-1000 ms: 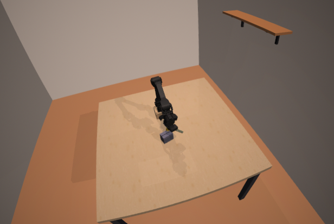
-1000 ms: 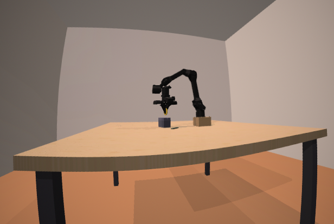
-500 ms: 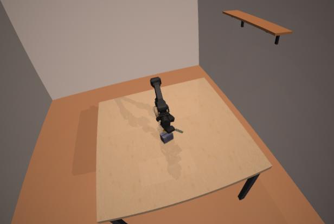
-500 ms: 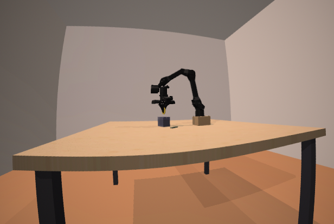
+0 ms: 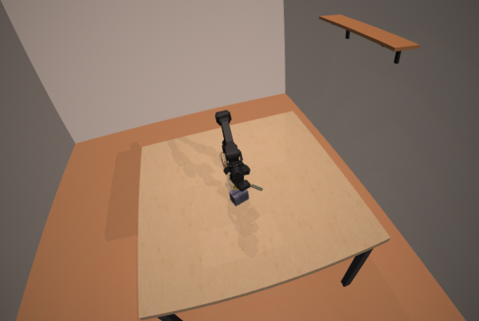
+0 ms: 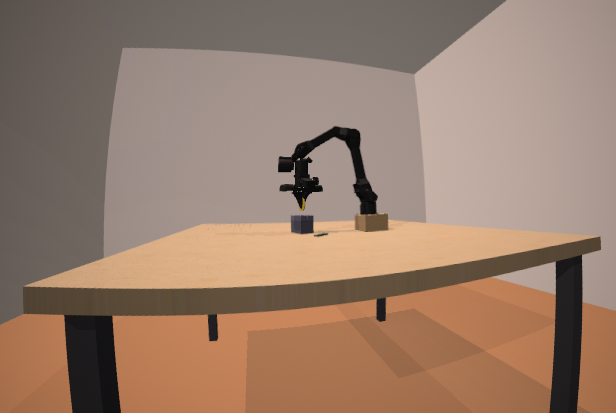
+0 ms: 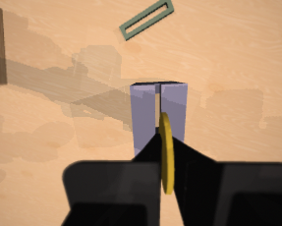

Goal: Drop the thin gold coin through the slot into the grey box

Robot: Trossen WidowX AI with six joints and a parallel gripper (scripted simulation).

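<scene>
My gripper tip is now 20 mm below the gold coin.
</scene>
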